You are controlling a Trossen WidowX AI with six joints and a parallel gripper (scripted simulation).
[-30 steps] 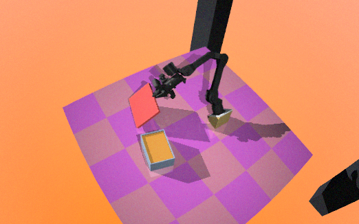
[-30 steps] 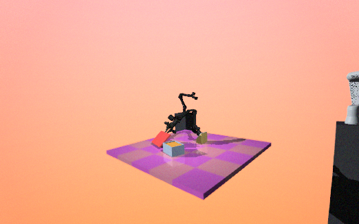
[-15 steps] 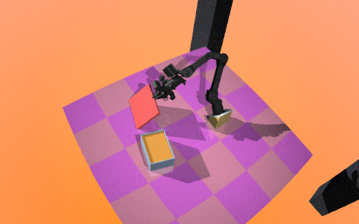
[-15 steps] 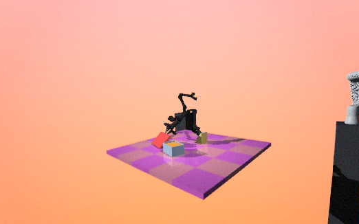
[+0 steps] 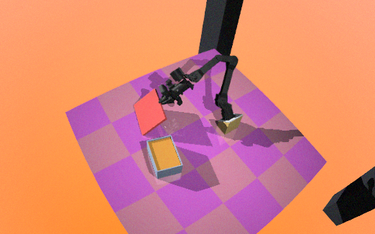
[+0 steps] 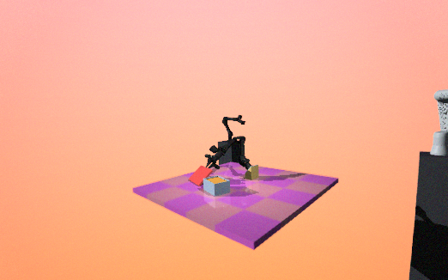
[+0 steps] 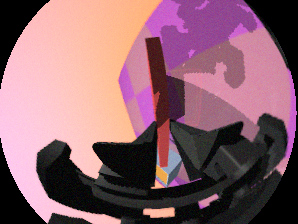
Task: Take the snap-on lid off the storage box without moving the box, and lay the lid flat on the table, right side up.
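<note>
My gripper tip is now 6 cm short of the red lid, 5 cm above it and 2 cm to the left of it. Round my gripper tip: storage box: 27 cm to the left, 15 cm ahead, 7 cm below.
</note>
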